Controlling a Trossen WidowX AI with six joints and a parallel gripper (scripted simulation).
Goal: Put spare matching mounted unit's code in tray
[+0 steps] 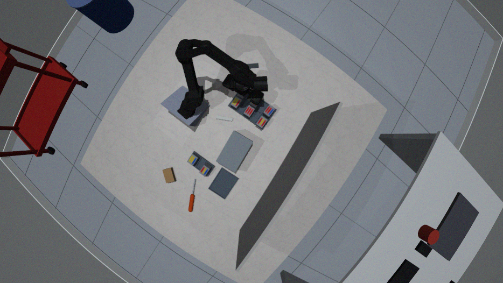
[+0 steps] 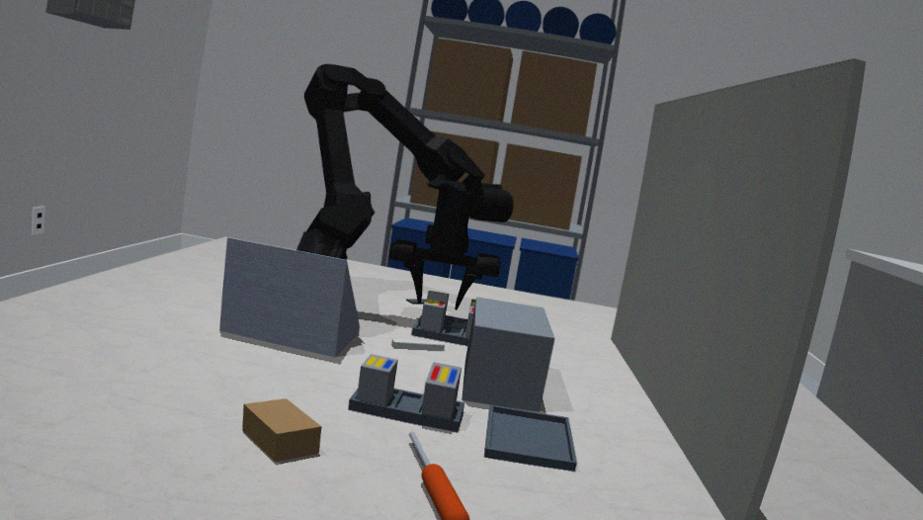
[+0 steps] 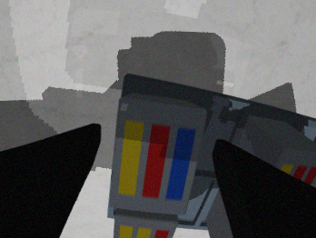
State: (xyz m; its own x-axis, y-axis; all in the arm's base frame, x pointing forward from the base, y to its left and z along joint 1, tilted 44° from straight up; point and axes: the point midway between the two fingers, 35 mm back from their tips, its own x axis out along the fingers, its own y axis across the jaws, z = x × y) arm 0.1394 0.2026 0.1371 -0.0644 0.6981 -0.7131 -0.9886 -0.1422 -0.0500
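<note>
Right now my gripper tip is 10 mm below the grey spare block. From my gripper tip the other things lie so: rack (400 mm to the right, 60 mm ahead, 20 mm below); dark tray (400 mm to the right, 200 mm ahead, 30 mm below); mounted unit (230 mm to the right, 140 mm ahead, 20 mm above).
</note>
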